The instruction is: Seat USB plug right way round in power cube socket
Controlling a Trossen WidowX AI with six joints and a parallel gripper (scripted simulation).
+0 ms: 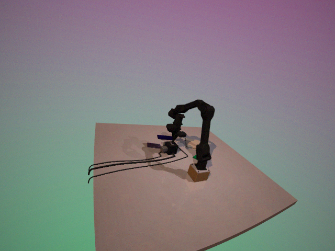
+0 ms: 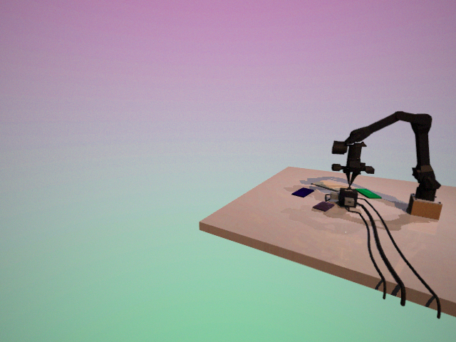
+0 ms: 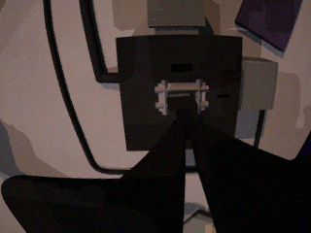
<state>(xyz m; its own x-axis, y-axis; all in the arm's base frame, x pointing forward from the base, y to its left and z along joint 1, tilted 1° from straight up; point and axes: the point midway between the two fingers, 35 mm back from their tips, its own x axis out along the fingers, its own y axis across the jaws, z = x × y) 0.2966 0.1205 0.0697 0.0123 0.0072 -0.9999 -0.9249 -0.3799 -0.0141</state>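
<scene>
Now: gripper tip 1 cm above the usb plug. Round my gripper tip: beige pad (26 cm to the right, 18 cm ahead, 10 cm below); then green card (25 cm to the right, 10 cm below, 4 cm behind); then dark blue card (25 cm ahead, 10 cm below, 1 cm to the right).
</scene>
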